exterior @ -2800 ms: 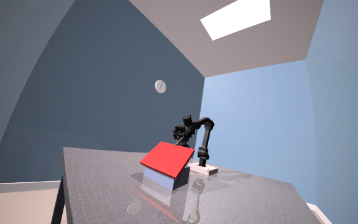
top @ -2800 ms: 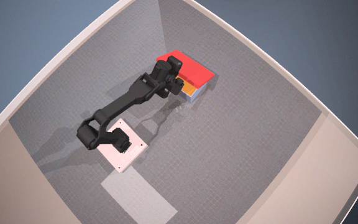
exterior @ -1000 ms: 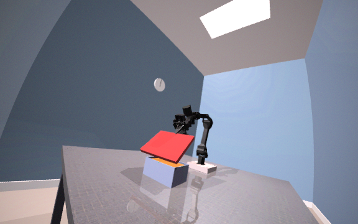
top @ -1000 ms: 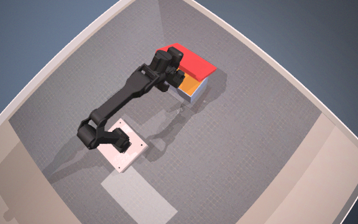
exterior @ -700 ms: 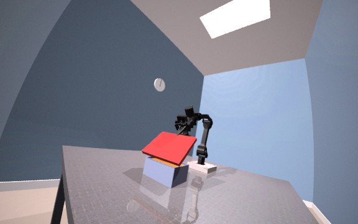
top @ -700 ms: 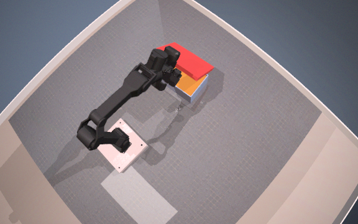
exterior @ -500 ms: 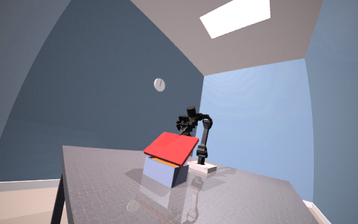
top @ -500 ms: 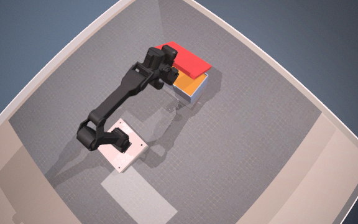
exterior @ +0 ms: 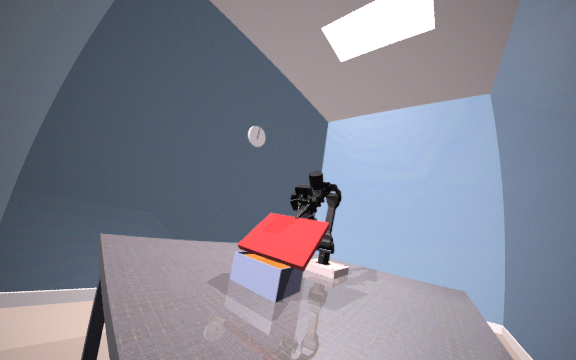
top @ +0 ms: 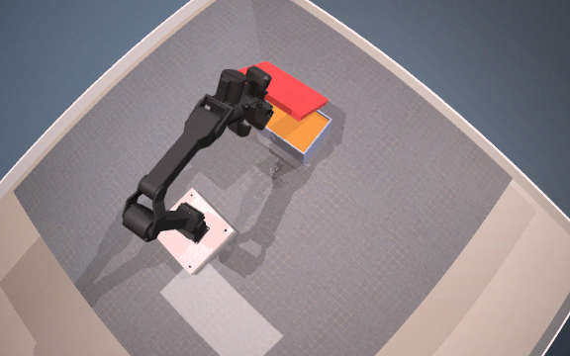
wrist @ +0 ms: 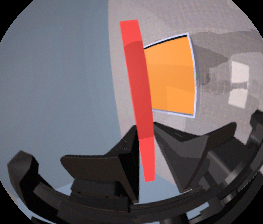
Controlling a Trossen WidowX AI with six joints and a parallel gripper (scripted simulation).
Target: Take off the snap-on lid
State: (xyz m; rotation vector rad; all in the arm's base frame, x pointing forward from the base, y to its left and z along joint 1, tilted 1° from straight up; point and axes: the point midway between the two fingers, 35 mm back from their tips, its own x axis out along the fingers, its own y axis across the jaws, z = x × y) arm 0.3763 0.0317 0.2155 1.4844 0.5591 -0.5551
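Now: the red lid 7 cm ahead of my gripper tip and 5 cm below it. The rest, counted from my gripper tip: storage box 4 cm ahead, 6 cm to the right, 19 cm below.
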